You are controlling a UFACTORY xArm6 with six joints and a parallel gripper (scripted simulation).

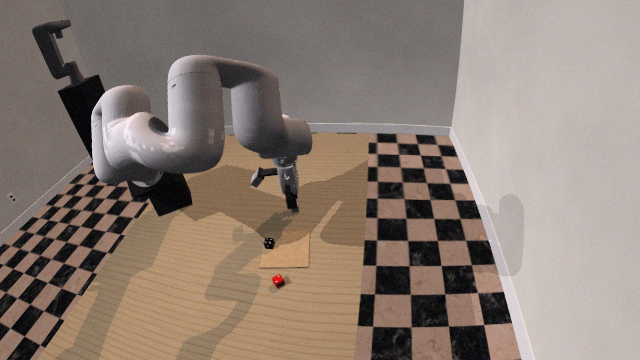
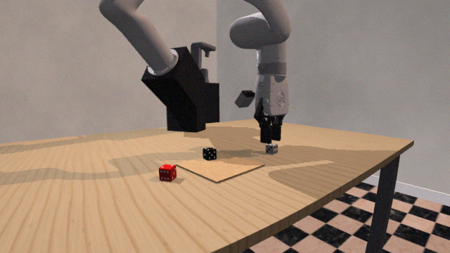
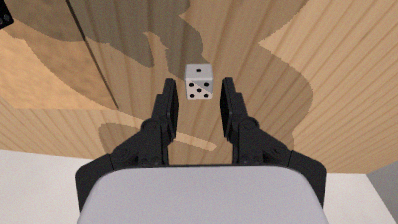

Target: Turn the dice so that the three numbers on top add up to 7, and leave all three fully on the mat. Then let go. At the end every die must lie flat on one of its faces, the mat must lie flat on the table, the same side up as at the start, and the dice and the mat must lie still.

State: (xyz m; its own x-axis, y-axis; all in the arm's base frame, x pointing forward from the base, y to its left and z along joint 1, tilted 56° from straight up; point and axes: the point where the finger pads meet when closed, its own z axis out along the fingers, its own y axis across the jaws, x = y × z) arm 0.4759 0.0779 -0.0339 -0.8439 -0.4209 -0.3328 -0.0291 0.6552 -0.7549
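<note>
The white die lies 40 mm below my hand. The rest, counted from my hand: tan mat (20 mm behind, 170 mm to the right, 50 mm below); red die (30 mm behind, 290 mm to the right, 40 mm below); black die (60 mm behind, 160 mm to the right, 30 mm below).
</note>
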